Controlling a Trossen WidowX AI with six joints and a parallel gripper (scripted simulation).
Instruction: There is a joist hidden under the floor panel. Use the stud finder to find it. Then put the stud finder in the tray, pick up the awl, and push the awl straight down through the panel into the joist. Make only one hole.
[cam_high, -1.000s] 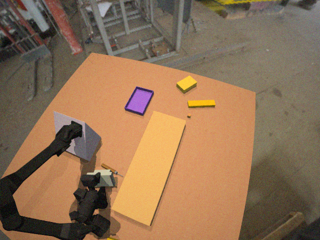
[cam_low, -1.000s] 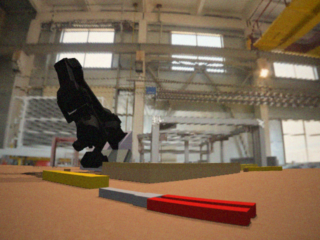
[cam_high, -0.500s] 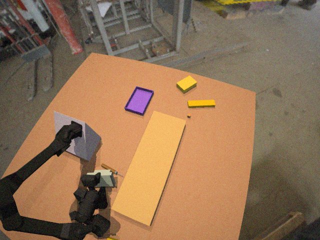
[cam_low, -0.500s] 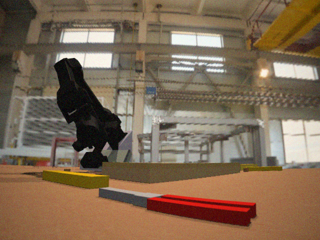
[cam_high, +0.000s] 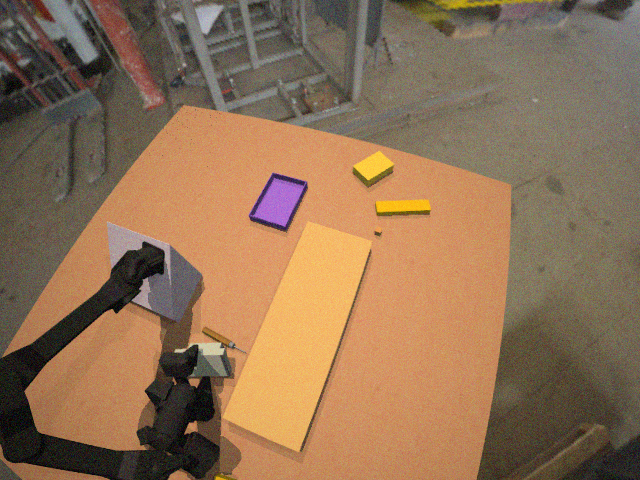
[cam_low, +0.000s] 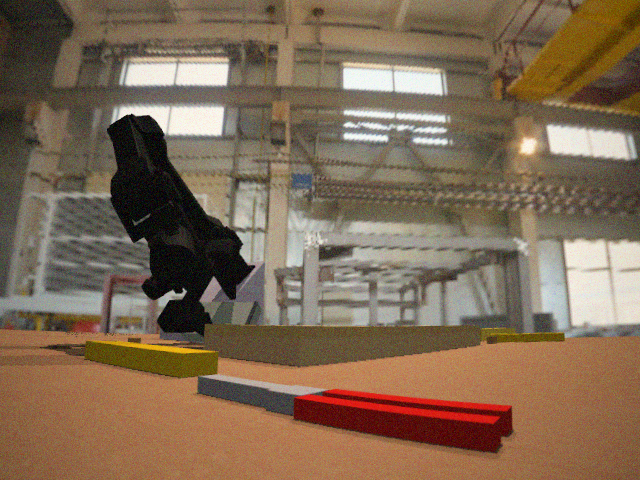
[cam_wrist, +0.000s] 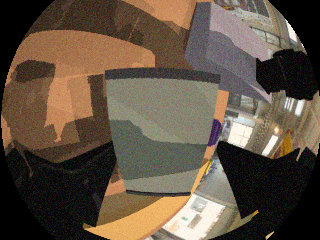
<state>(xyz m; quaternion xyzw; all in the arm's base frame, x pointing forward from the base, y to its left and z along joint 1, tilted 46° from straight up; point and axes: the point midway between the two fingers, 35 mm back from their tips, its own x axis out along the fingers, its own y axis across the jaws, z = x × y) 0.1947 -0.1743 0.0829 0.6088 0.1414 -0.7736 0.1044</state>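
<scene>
The stud finder is 3 cm below my gripper tip, 2 cm to the left of it and 1 cm ahead of it. Also, from my gripper tip: yellow block (69 cm to the left, 20 cm ahead, 3 cm below); then awl (6 cm to the left, 4 cm below, 2 cm ahead); then purple tray (48 cm to the left, 4 cm below, 3 cm behind).
</scene>
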